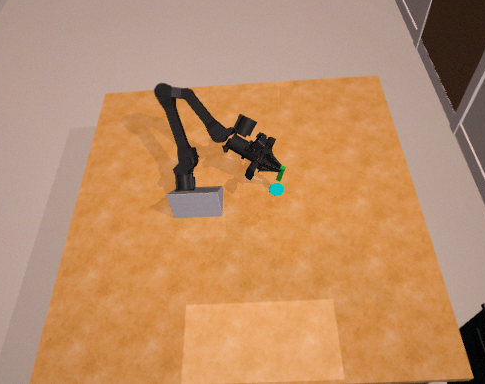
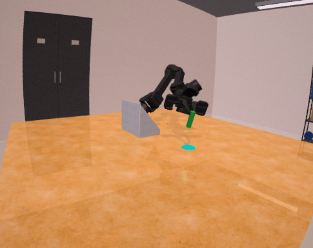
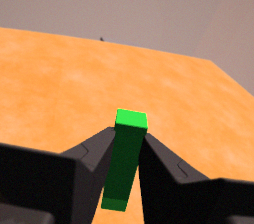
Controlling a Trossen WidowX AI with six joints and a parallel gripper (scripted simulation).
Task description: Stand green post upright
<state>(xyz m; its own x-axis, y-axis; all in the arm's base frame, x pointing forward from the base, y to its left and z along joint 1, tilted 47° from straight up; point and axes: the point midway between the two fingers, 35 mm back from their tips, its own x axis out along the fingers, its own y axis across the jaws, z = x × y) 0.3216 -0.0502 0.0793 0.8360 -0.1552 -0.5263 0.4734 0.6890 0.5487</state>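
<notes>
The cyan circle is 140 mm below my gripper tip, 20 mm to the left of it and 20 mm behind it. The rest, counted from my gripper tip: green post 20 mm below.
</notes>
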